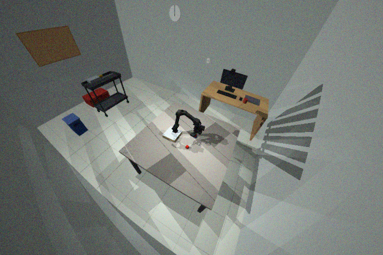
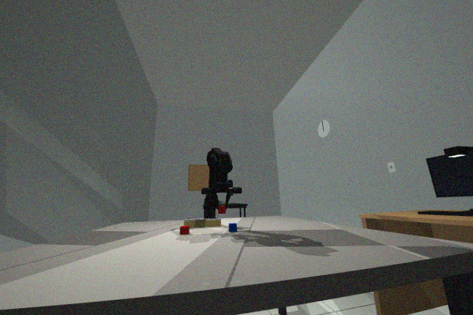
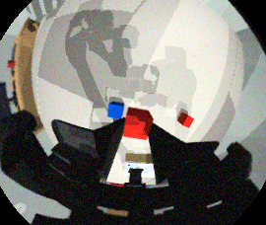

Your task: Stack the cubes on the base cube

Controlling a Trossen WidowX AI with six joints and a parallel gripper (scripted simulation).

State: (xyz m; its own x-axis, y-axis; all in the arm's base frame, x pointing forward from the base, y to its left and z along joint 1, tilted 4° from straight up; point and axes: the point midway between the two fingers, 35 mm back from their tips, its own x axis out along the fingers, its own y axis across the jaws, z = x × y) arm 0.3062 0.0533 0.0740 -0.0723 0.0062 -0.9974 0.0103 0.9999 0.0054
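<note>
The blue cube lies 8 cm below my gripper tip, 5 cm to the left of it and 2 cm behind it.
</note>
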